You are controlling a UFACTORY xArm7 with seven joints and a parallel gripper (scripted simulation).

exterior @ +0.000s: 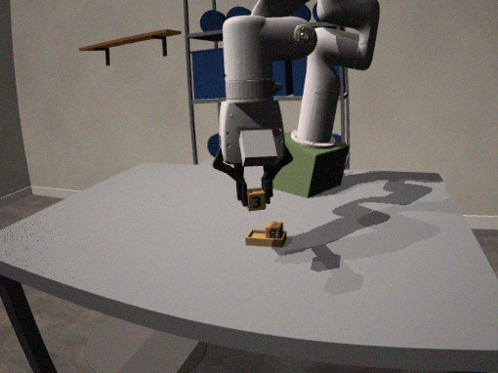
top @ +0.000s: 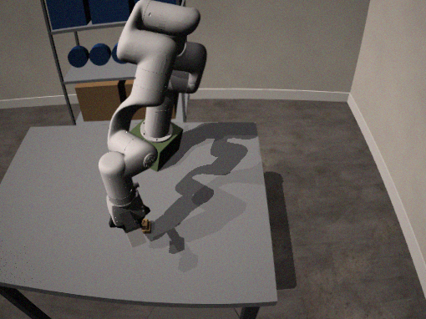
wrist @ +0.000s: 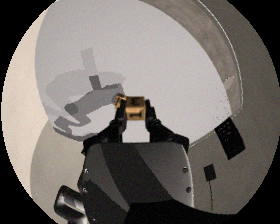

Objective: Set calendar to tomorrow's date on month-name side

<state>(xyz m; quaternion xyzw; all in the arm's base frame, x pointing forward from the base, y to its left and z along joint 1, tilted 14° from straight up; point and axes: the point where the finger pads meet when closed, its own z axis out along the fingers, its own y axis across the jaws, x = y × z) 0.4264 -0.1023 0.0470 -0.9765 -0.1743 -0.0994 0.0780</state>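
My hand is 9 cm past the wooden calendar tray and 13 cm above it. From my hand the other things lie so: cube (1 cm below).
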